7 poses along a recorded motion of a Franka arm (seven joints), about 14 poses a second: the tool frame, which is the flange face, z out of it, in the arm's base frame.
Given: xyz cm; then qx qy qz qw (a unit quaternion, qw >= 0).
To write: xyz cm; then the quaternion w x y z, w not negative. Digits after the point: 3 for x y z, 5 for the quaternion.
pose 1, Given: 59.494 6.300 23.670 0.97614 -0.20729 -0.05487 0.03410
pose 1, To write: 59.494 6.300 23.670 0.03410 0.97614 -0.20729 -0.05487
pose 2, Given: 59.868 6.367 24.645 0.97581 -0.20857 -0.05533 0.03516
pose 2, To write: 59.868 6.367 24.645 0.03516 0.97581 -0.20857 -0.05533
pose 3, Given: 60.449 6.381 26.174 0.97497 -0.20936 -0.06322 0.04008
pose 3, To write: 60.449 6.381 26.174 0.04008 0.97497 -0.20936 -0.06322
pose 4, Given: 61.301 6.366 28.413 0.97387 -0.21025 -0.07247 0.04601
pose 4, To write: 61.301 6.366 28.413 0.04601 0.97387 -0.21025 -0.07247
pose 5, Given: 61.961 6.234 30.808 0.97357 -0.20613 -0.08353 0.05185
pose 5, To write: 61.961 6.234 30.808 0.05185 0.97357 -0.20613 -0.08353
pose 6, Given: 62.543 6.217 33.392 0.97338 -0.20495 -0.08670 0.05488
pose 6, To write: 62.543 6.217 33.392 0.05488 0.97338 -0.20495 -0.08670
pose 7, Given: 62.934 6.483 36.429 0.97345 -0.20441 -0.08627 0.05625
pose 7, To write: 62.934 6.483 36.429 0.05625 0.97345 -0.20441 -0.08627
